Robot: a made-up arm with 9 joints.
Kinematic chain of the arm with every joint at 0, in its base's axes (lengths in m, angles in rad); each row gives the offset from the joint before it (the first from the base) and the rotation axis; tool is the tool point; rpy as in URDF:
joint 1: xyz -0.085 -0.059 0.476 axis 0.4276 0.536 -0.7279
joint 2: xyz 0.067 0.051 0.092 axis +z
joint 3: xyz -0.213 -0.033 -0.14 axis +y
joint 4: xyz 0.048 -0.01 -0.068 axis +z
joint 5: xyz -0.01 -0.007 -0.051 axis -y
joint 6: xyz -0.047 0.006 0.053 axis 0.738 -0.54 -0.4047
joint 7: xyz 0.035 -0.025 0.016 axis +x
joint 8: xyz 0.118 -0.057 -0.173 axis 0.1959 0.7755 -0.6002
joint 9: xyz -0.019 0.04 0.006 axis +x
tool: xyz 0.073 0.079 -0.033 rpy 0 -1.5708 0
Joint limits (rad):
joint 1: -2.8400..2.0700
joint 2: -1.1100..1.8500
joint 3: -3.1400..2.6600
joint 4: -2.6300..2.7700
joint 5: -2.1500..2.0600
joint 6: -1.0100..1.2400
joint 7: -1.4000..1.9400
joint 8: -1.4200..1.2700
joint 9: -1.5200..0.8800
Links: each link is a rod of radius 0.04 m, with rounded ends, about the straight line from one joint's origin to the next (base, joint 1, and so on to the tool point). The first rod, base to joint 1, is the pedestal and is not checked.
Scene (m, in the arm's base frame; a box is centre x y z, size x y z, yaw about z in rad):
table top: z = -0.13
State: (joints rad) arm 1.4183 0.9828 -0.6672 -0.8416 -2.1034 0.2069 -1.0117 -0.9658 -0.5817
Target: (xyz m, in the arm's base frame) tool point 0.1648 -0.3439 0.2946
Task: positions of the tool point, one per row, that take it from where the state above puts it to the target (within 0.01 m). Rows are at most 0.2 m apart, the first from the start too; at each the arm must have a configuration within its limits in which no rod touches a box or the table.
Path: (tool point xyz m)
1: -0.3577 0.0195 0.2244
2: -0.3206 -0.1070 0.1719
3: -0.2348 -0.2245 0.1488
4: -0.1120 -0.3131 0.1625
5: 0.0289 -0.3559 0.2134
6: 0.1648 -0.3439 0.2946

